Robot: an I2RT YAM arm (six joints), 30 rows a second.
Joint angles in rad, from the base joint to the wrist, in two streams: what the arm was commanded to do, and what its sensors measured. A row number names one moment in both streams.
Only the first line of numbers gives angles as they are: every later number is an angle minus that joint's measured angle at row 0.
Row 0, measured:
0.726, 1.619, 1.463, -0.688, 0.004, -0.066
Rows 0 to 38, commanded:
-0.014, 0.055, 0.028, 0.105, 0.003, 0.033
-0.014, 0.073, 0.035, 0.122, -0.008, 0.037
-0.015, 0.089, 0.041, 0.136, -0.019, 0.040
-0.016, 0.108, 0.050, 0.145, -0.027, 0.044
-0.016, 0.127, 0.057, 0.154, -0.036, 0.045
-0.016, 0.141, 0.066, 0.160, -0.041, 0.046
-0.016, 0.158, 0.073, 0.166, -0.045, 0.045
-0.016, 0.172, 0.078, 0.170, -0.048, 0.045
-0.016, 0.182, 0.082, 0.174, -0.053, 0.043
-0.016, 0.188, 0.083, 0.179, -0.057, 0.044
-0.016, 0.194, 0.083, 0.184, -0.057, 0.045
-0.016, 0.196, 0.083, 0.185, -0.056, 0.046
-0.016, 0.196, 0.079, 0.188, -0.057, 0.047
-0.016, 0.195, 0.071, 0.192, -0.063, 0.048
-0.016, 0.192, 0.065, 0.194, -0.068, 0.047
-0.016, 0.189, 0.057, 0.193, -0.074, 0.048
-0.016, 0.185, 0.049, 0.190, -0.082, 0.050
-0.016, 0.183, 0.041, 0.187, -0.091, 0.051
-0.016, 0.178, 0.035, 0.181, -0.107, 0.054
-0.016, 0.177, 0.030, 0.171, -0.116, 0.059
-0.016, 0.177, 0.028, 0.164, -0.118, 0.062
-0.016, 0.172, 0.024, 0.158, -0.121, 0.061
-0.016, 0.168, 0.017, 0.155, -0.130, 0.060
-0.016, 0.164, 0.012, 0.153, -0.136, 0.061
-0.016, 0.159, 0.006, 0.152, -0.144, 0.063
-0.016, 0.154, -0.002, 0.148, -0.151, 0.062
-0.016, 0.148, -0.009, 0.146, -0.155, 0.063
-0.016, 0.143, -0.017, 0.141, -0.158, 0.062
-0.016, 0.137, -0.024, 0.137, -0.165, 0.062
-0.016, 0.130, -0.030, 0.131, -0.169, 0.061
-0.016, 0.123, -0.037, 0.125, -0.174, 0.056
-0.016, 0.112, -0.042, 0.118, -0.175, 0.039
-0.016, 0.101, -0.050, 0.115, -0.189, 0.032
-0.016, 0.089, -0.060, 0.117, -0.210, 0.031
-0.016, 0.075, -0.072, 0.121, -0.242, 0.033
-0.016, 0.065, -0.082, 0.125, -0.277, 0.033
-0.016, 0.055, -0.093, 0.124, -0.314, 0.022
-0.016, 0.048, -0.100, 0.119, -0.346, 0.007
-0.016, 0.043, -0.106, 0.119, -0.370, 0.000
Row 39, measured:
-0.016, 0.086, -0.092, 0.136, -0.259, 0.041
